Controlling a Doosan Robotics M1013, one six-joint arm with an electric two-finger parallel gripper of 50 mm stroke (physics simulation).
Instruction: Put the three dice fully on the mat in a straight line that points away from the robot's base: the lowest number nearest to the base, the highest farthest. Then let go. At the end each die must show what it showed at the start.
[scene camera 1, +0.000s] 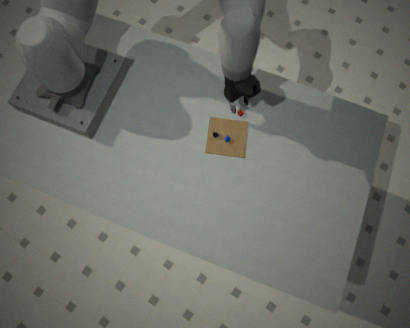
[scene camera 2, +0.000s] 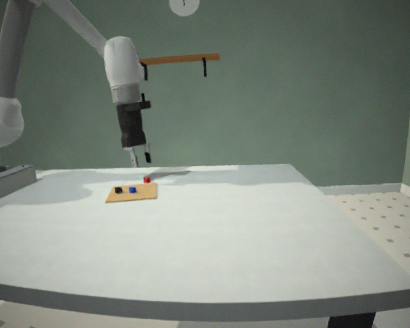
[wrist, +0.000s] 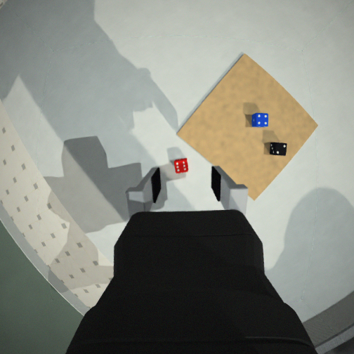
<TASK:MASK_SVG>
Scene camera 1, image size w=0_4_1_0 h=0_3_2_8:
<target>tan mat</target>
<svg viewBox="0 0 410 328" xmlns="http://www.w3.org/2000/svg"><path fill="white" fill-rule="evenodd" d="M210 117L205 153L244 158L248 121Z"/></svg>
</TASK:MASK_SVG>
